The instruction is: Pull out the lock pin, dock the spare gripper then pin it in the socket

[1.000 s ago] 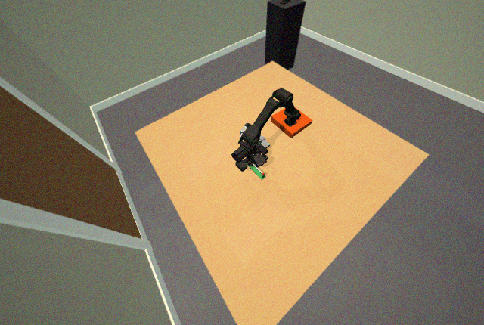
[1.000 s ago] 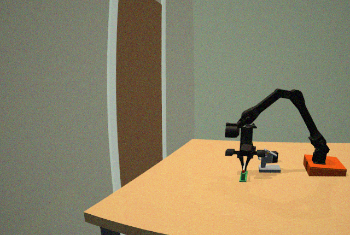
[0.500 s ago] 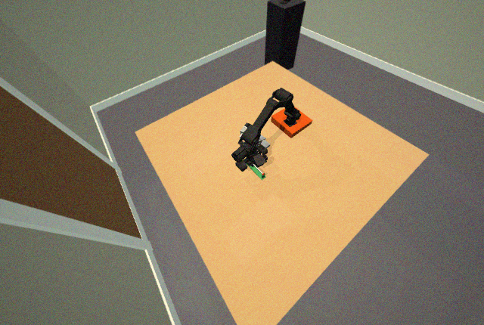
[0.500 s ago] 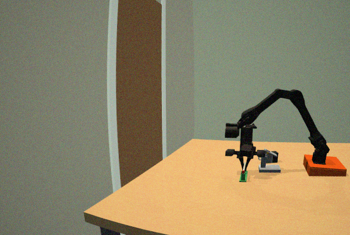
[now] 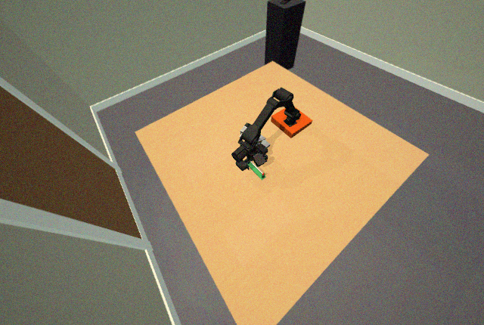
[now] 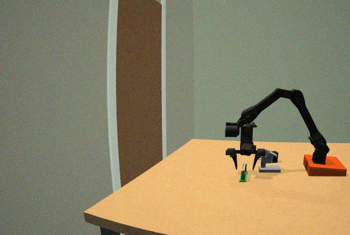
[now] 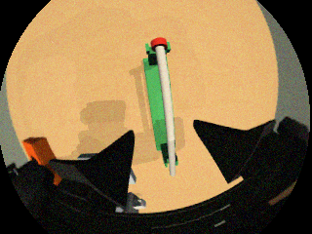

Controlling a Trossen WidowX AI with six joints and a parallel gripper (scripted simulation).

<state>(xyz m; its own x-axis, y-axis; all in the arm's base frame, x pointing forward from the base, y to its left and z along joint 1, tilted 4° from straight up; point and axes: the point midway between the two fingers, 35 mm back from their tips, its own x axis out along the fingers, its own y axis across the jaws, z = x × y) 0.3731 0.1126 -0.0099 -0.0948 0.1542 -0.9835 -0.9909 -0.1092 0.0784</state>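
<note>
The green bracket is 20 mm to the left of my gripper tip. Round my gripper tip: spare gripper: 100 mm behind, 230 mm to the right; grey mount: 110 mm behind, 100 mm to the right, 30 mm above.
</note>
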